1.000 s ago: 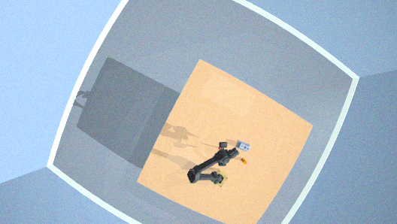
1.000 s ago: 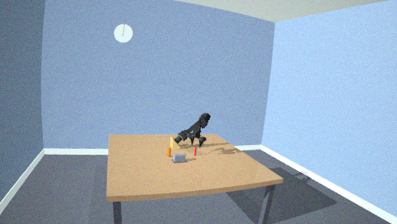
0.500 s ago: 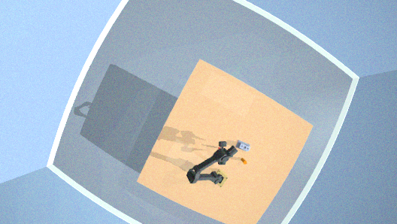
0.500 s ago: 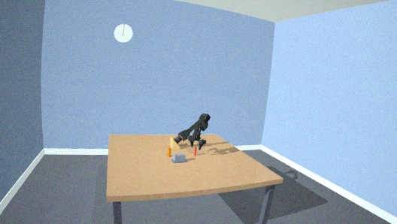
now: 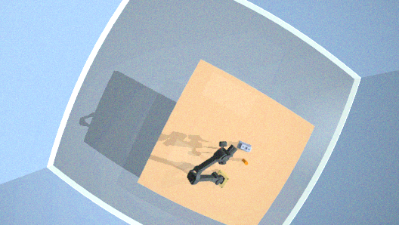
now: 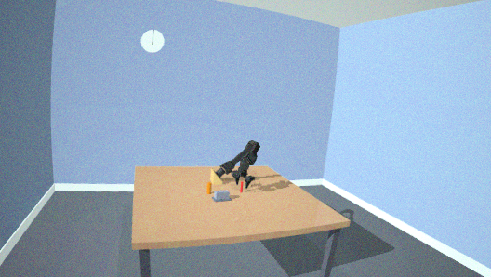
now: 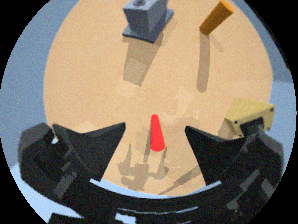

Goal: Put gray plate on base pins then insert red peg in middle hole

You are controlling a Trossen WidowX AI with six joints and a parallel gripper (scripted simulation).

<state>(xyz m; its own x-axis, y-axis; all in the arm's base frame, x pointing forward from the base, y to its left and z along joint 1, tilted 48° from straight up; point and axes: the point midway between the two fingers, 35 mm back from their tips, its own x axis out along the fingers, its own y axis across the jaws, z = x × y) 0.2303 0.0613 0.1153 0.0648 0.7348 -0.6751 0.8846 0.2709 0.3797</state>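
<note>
My gripper tip is 12 cm short of the gray block and 18 cm to the left of it. Round my gripper tip: small orange piece (24 cm to the right); red peg (right at my gripper tip).
</note>
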